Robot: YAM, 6 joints.
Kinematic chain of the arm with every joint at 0, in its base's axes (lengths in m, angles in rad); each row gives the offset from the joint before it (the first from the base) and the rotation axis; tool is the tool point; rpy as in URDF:
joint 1: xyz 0 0 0.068 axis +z
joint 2: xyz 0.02 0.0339 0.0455 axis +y
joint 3: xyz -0.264 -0.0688 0 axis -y
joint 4: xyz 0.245 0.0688 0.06 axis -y
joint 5: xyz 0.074 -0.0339 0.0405 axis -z
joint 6: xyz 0.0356 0 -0.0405 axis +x
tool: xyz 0 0 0 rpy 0 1.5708 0
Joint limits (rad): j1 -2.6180..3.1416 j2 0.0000..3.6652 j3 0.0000..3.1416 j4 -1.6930..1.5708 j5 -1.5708..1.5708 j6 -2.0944..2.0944
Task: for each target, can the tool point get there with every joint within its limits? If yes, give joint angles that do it. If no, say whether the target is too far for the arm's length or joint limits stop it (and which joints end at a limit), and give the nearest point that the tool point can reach.
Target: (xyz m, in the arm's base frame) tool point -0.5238 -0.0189 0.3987
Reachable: yes | joints 0.0276 0.3696 2.5641 0.7070 0.1252 0.8724
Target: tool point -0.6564 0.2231 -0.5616
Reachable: no: too far | nearest point -0.4524 0.1538 -0.2985 | short by 0.340 m
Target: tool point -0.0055 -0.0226 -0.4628
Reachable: no: joint limits stop it (at a limit: joint 2) | nearest point -0.0201 -0.0825 -0.3412 | short by 0.136 m
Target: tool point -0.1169 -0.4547 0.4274
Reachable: yes | joints -1.7604 2.2745 2.7179 -0.9601 0.9568 0.2028
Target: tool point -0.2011 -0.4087 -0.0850
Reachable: yes | joints -2.1014 2.8308 1.5016 0.6287 -1.2135 0.5784
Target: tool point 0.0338 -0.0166 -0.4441
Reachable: no: joint limits stop it (at a limit: joint 2) | nearest point 0.0789 -0.0388 -0.3427 | short by 0.113 m
